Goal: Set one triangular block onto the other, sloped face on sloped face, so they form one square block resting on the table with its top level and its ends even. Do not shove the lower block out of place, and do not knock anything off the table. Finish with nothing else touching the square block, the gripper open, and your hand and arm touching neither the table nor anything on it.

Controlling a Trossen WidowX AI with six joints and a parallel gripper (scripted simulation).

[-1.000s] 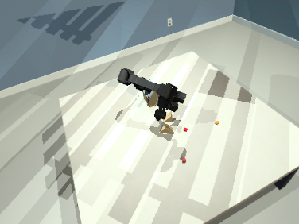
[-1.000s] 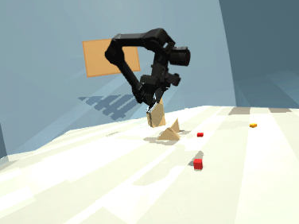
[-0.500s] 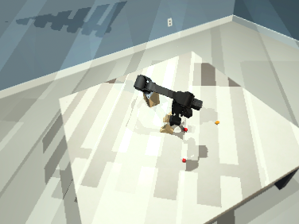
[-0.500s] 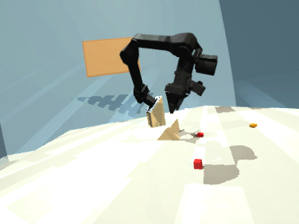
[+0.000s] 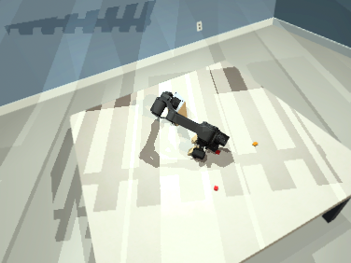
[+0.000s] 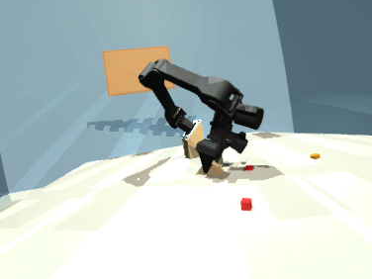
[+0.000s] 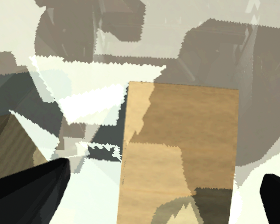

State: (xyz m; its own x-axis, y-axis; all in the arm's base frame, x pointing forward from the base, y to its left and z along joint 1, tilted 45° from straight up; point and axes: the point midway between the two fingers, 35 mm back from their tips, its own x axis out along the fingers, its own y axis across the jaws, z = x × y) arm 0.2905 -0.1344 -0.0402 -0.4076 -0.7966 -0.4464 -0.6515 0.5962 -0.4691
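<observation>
Right now the triangular block is 1 cm above my gripper tip. Round my gripper tip: orange piece 28 cm to the left, 15 cm ahead, 1 cm below.
</observation>
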